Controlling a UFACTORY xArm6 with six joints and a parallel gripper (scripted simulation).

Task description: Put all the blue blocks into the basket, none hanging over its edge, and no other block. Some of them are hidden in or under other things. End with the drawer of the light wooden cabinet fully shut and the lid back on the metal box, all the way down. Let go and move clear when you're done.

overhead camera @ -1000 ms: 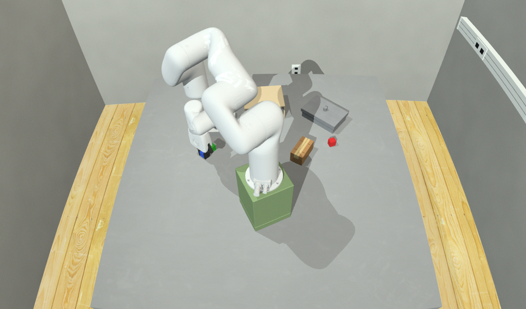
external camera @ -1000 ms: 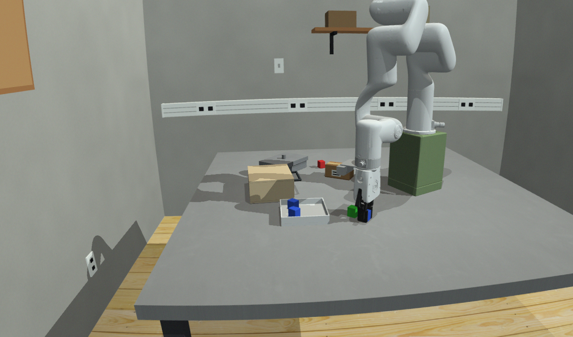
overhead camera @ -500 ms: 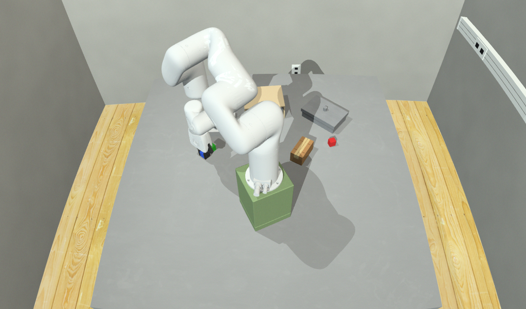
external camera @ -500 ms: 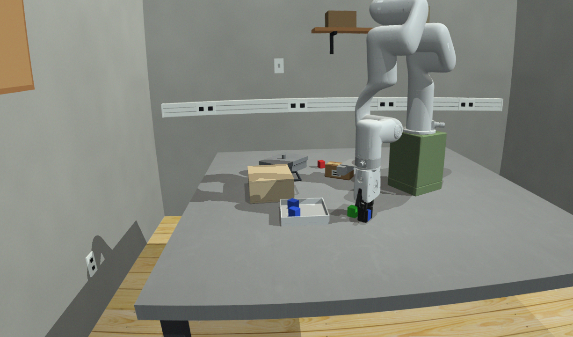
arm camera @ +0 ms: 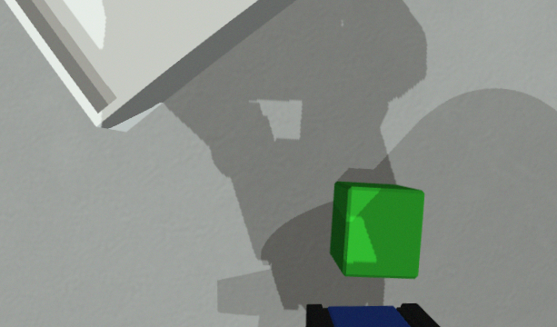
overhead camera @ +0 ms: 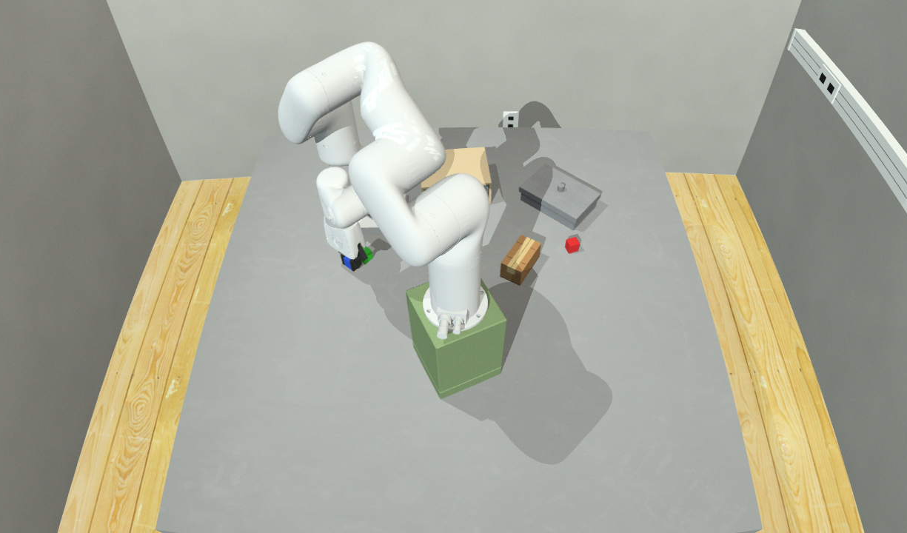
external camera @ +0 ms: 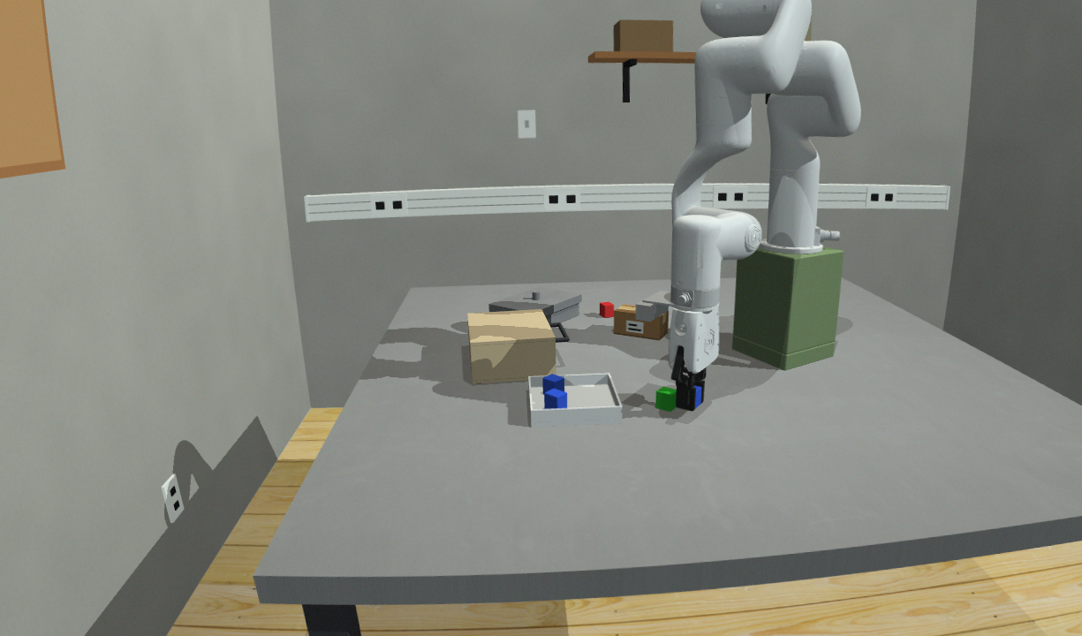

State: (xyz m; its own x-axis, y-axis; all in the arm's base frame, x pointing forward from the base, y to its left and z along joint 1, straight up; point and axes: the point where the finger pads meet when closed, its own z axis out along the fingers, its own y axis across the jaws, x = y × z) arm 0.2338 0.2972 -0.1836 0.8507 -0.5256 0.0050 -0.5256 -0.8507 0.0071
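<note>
Now: the white basket 190 mm ahead of my hand, 30 mm to the right of it and 20 mm below it. Also, from my hand: light wooden cabinet (310 mm ahead, 220 mm to the right); brown cardboard box (50 mm ahead, 420 mm to the right); red block (130 mm ahead, 560 mm to the right, 20 mm below).
</note>
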